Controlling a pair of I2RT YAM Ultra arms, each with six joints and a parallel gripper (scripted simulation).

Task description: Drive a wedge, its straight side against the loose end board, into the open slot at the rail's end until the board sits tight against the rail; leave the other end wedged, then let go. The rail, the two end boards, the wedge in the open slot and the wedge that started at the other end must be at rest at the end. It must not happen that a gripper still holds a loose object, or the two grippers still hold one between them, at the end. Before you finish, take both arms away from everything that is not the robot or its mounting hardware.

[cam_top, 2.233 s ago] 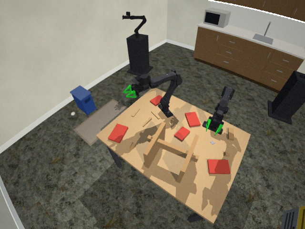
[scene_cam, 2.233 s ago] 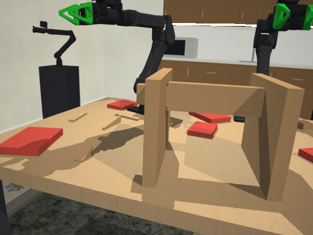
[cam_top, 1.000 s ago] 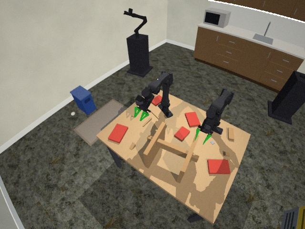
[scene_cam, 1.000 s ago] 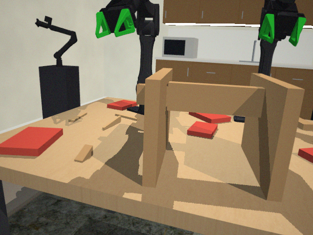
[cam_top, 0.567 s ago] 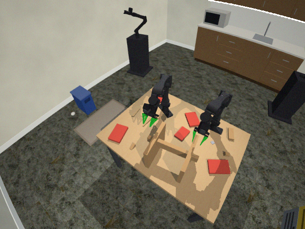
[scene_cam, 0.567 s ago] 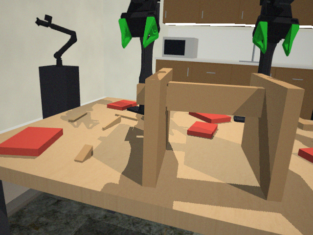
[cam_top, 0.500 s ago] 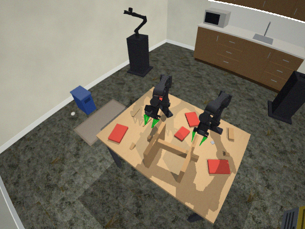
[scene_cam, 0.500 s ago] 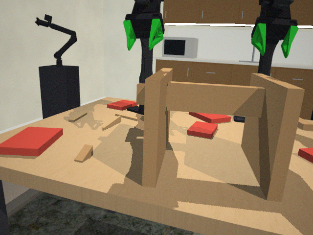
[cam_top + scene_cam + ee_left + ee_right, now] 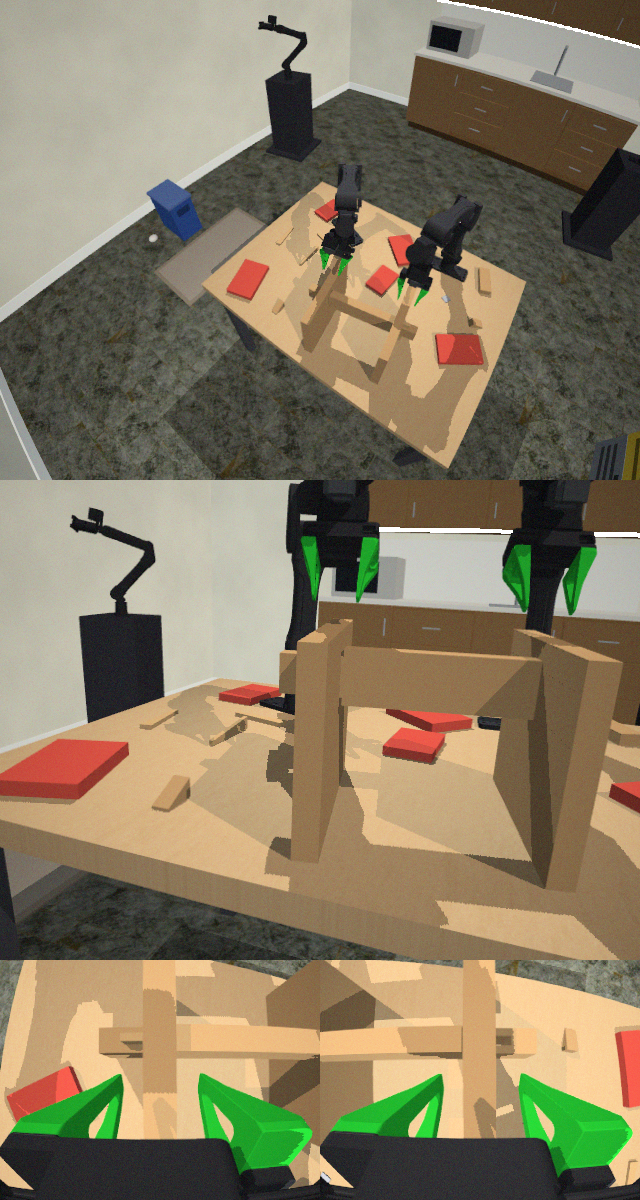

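Right now my left hand is 5 cm short of the rail, 13 cm to the left of it and 10 cm above it.
Right now my right hand is 50 mm short of the rail, 140 mm to the right of it and 100 mm above it.
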